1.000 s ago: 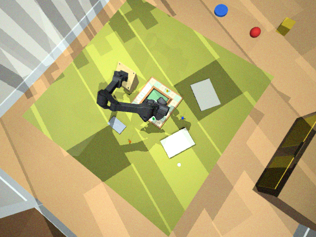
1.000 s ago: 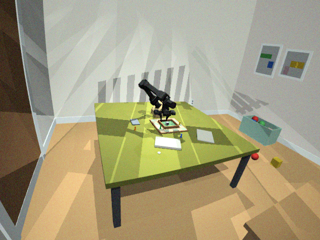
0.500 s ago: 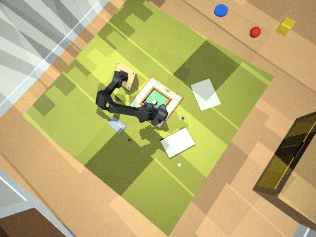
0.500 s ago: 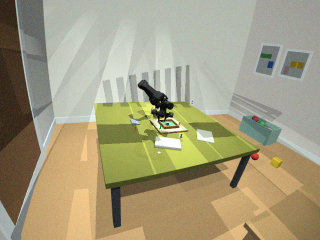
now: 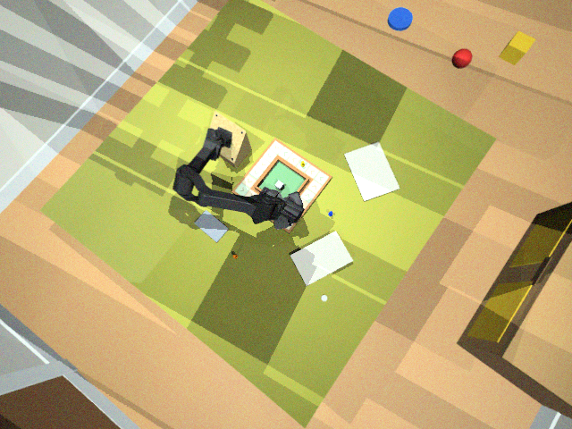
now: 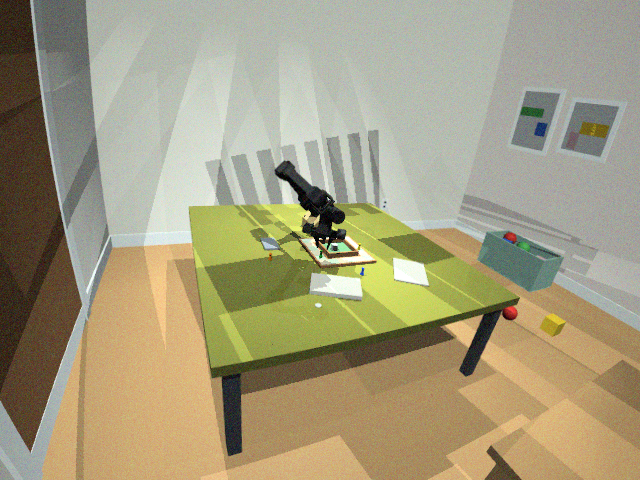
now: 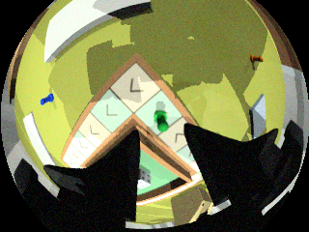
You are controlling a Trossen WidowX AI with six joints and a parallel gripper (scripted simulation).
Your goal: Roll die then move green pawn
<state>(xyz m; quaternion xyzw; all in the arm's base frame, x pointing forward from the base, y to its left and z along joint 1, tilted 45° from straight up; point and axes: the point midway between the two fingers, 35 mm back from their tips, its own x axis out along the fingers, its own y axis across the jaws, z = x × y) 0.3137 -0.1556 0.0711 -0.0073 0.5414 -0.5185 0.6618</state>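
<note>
Right now my gripper tip is 30 mm above the green pawn. From my gripper tip the other things lie so: grey die (110 mm to the left, 60 mm behind, 30 mm below); blue pawn (170 mm ahead, 100 mm to the left, 40 mm below); orange pawn (220 mm to the right, 70 mm behind, 40 mm below).
</note>
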